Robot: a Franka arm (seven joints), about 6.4 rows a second.
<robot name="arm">
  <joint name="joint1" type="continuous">
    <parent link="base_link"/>
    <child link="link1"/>
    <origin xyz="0 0 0.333" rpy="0 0 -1.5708"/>
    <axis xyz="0 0 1"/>
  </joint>
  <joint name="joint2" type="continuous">
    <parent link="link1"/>
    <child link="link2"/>
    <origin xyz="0 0 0" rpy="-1.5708 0 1.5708"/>
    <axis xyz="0 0 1"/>
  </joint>
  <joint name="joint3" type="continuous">
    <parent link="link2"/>
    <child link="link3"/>
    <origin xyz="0 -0.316 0" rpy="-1.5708 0 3.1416"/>
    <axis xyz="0 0 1"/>
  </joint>
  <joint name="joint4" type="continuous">
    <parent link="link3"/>
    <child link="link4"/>
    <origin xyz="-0.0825 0 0" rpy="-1.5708 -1.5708 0"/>
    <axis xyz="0 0 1"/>
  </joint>
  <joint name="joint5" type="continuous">
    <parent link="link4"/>
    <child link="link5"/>
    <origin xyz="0.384 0.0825 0" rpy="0 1.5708 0"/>
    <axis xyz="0 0 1"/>
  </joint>
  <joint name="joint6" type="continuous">
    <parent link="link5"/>
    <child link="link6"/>
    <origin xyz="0 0 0" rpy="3.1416 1.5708 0"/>
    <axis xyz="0 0 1"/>
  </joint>
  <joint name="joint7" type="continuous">
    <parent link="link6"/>
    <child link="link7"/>
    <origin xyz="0 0.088 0" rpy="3.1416 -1.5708 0"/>
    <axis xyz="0 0 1"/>
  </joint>
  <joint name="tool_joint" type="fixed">
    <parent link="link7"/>
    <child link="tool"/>
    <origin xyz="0 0 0.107" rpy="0 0 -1.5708"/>
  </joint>
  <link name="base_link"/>
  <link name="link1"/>
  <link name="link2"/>
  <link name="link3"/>
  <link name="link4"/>
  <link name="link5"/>
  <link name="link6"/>
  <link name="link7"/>
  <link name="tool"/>
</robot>
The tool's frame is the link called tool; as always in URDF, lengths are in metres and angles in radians. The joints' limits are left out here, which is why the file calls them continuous.
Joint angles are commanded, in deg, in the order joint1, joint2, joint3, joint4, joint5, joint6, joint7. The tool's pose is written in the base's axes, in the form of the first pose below.
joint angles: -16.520, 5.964, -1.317, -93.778, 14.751, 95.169, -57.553
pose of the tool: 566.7 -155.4 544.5; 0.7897 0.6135 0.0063; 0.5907 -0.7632 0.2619; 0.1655 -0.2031 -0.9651
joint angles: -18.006, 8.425, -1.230, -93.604, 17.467, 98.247, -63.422
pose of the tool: 578.1 -171.3 525.7; 0.7486 0.6616 0.0435; 0.6228 -0.7241 0.2962; 0.2275 -0.1946 -0.9541
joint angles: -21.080, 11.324, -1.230, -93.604, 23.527, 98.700, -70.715
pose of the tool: 581.5 -197.7 498.8; 0.7137 0.6972 0.0674; 0.6227 -0.6757 0.3946; 0.3207 -0.2397 -0.9164
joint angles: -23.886, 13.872, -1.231, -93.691, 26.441, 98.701, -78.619
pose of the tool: 579.5 -225.0 472.5; 0.6623 0.7456 0.0734; 0.6467 -0.6184 0.4465; 0.3783 -0.2483 -0.8917
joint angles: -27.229, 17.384, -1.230, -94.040, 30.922, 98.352, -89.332
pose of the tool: 574.7 -255.6 434.4; 0.5840 0.8072 0.0855; 0.6618 -0.5346 0.5256; 0.4700 -0.2503 -0.8464
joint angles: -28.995, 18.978, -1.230, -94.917, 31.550, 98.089, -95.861
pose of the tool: 566.5 -271.9 410.3; 0.5295 0.8452 0.0731; 0.6855 -0.4771 0.5499; 0.4997 -0.2410 -0.8320
